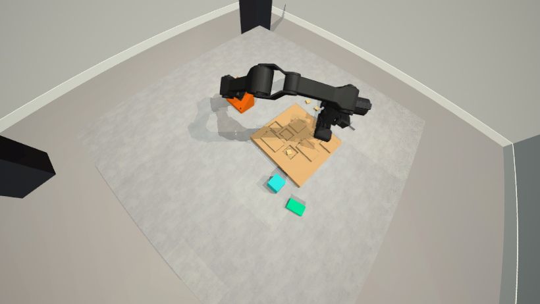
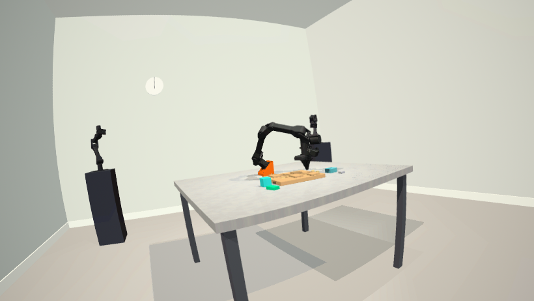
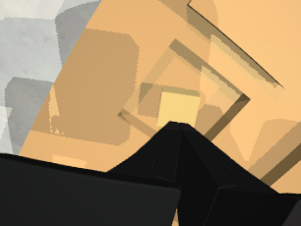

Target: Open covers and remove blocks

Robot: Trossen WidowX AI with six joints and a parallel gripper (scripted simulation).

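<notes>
My gripper tip is now 30 cm to the left of the cyan block, 2 cm short of it and 2 cm above it. Also, from my gripper tip: green block (31 cm to the right, 13 cm ahead, 4 cm below); then small grey block (19 cm to the left, 11 cm ahead, 4 cm below).
</notes>
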